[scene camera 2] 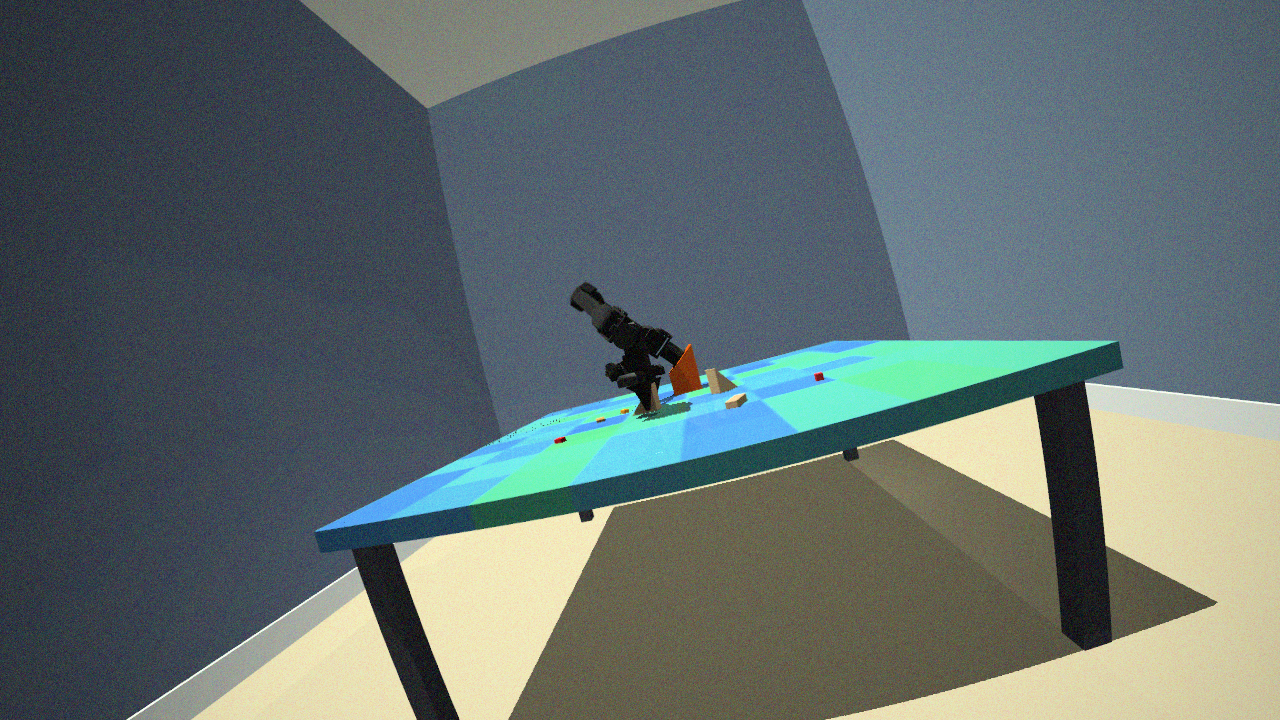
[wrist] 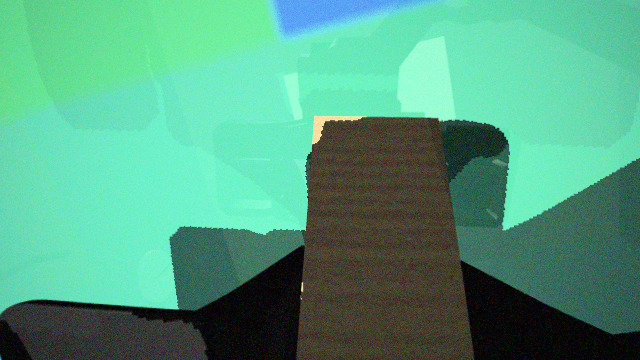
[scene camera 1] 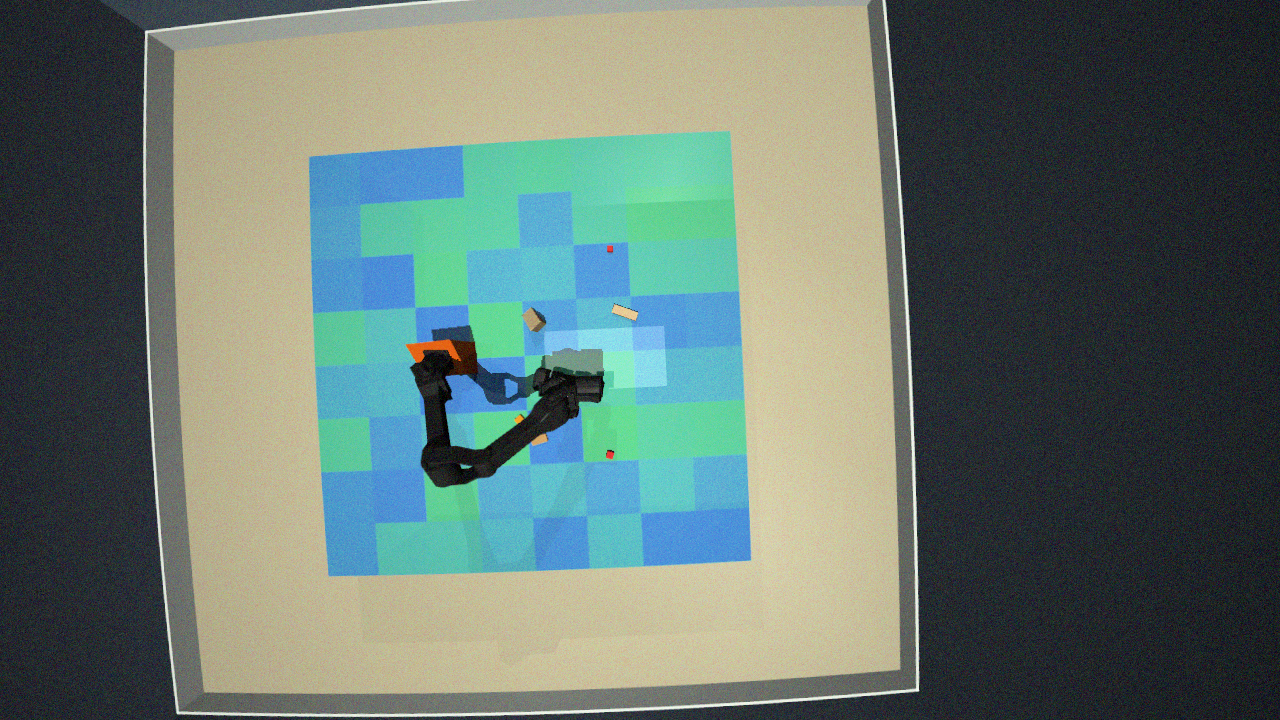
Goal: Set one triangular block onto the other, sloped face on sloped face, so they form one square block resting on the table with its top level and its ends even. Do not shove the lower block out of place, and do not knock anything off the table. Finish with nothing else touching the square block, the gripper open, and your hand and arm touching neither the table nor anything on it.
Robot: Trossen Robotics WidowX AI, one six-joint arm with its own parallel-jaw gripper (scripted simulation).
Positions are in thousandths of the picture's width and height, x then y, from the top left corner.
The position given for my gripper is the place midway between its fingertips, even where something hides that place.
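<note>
My gripper (scene camera 2: 509,567) holds a tan triangular block (wrist: 596,740). In the wrist view you also get my gripper (wrist: 579,726).
</note>
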